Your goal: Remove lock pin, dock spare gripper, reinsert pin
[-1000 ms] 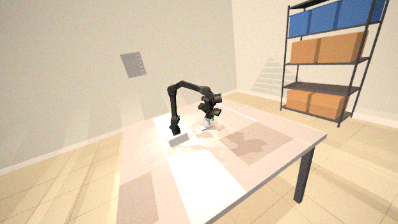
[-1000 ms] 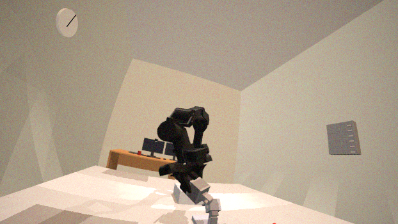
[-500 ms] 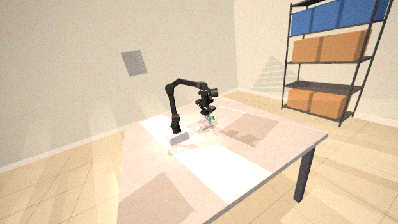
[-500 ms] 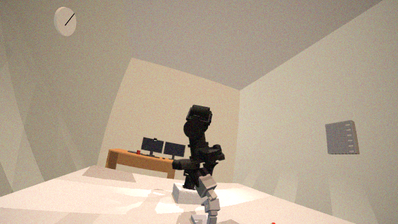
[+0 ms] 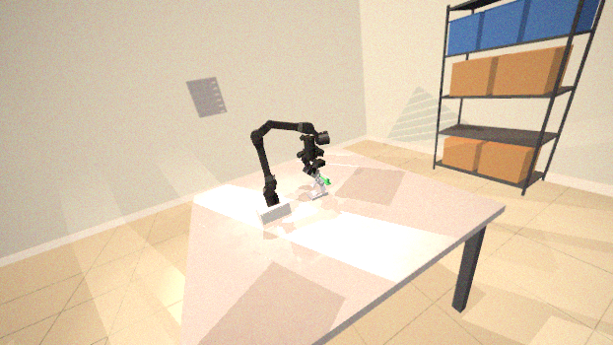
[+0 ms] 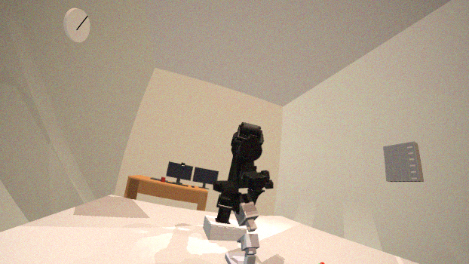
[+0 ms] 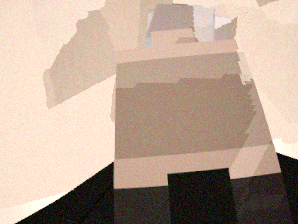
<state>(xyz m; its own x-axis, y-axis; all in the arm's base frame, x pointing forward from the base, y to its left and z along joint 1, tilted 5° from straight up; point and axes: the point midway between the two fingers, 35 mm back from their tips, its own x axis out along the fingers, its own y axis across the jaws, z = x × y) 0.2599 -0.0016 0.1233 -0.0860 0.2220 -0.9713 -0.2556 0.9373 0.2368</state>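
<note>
Now: the green part 12 cm ahead of my gripper tip, 15 cm to the left of it and 14 cm below it. From my gripper tip the other things lie so: spare gripper 1 cm ahead; mount 3 cm ahead, 2 cm to the left, 11 cm below.
</note>
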